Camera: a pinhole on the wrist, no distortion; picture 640 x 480 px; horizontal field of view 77.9 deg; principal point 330.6 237.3 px. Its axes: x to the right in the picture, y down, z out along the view. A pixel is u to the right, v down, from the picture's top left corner.
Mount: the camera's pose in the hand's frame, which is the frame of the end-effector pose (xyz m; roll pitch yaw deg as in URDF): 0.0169 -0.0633 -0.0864 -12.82 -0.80 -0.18
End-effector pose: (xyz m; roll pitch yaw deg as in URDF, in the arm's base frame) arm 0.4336 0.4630 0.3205 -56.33 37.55 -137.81
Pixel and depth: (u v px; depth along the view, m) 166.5 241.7 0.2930
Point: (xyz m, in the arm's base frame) 0.5619 0.3542 0.4695
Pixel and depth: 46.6 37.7 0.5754
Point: 0.6736 0.2441 0.9450
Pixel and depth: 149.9 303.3 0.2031
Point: 0.5226 0.4169 0.4034
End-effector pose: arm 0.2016 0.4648 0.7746 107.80 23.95 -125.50
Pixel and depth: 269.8 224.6 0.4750
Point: -0.0449 0.7553 0.7179
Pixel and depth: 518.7 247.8 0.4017
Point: -0.1376 0.5090 0.6380
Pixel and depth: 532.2 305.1 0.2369
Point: 0.0201 0.4504 0.7063
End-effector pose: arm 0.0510 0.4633 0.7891 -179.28 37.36 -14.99
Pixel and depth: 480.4 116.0 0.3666
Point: 0.0171 0.5714 0.4621
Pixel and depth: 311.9 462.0 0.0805
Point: 0.0713 0.4585 0.7960
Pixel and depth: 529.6 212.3 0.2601
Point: 0.0669 0.4841 0.5646
